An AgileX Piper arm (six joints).
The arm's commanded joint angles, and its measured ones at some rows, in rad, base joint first. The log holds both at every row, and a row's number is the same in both.
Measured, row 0:
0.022 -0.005 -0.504 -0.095 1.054 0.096
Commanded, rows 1 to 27:
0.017 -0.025 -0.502 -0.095 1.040 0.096
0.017 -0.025 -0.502 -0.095 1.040 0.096
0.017 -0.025 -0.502 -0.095 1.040 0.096
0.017 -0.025 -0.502 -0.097 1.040 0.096
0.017 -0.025 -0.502 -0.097 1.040 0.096
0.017 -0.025 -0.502 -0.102 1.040 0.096
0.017 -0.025 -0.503 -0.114 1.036 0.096
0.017 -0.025 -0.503 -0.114 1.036 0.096
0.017 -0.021 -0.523 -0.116 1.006 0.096
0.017 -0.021 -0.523 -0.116 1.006 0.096
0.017 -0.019 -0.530 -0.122 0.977 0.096
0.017 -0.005 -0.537 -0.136 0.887 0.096
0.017 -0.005 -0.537 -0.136 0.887 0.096
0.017 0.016 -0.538 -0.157 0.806 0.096
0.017 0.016 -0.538 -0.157 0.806 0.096
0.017 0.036 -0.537 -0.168 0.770 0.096
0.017 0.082 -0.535 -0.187 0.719 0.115
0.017 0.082 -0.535 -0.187 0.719 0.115
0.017 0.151 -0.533 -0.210 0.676 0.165
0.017 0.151 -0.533 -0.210 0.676 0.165
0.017 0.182 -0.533 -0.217 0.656 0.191
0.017 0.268 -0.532 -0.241 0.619 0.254
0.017 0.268 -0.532 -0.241 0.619 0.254
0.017 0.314 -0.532 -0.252 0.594 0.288
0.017 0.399 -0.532 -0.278 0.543 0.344
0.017 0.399 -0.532 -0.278 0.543 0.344
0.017 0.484 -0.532 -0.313 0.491 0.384
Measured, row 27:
0.022 0.389 -0.530 -0.262 0.572 0.317
